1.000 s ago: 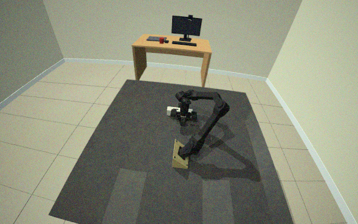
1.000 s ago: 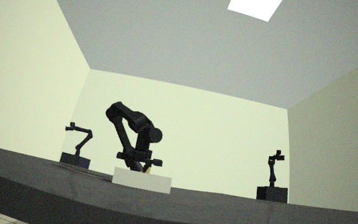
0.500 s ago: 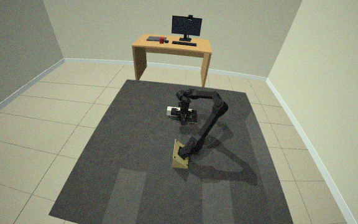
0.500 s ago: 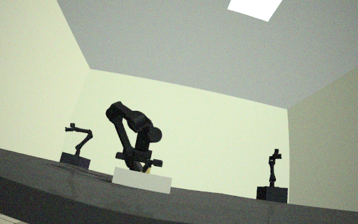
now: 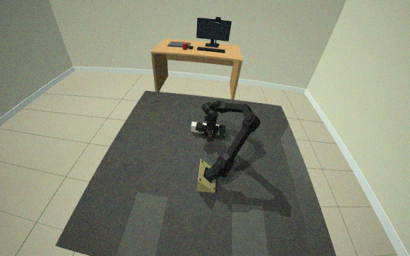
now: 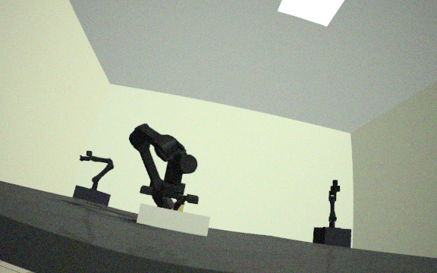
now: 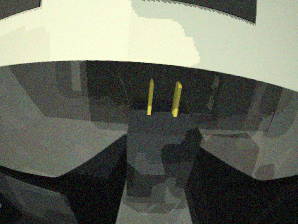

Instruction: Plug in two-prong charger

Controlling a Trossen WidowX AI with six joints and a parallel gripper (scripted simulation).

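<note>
The dark two-prong charger lies 20 mm ahead of my gripper tip and 10 mm above it.
</note>
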